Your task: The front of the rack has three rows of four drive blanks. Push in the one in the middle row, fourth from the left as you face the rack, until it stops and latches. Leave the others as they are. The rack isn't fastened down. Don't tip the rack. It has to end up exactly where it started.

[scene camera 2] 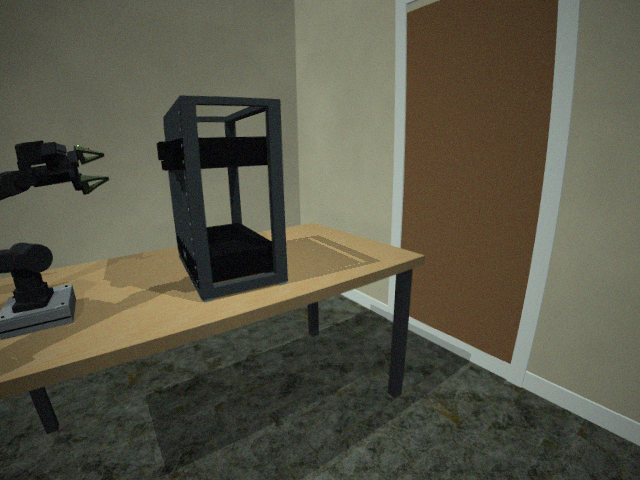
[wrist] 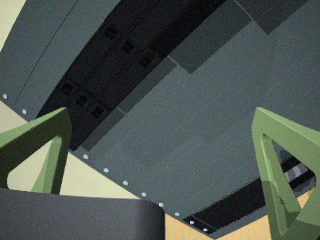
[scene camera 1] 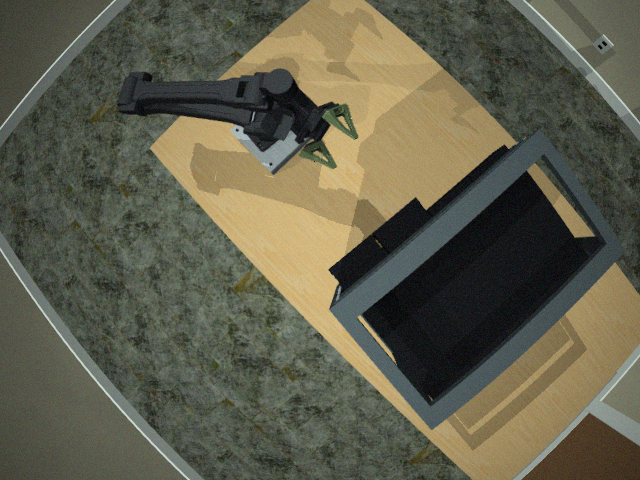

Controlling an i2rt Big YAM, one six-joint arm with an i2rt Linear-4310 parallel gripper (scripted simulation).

Labels:
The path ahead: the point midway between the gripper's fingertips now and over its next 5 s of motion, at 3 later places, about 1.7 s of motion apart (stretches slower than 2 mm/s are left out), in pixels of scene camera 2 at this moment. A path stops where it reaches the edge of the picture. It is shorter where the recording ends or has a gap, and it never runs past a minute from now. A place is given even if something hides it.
My gripper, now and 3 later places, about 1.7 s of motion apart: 106,166; 95,163; 122,155; 159,156

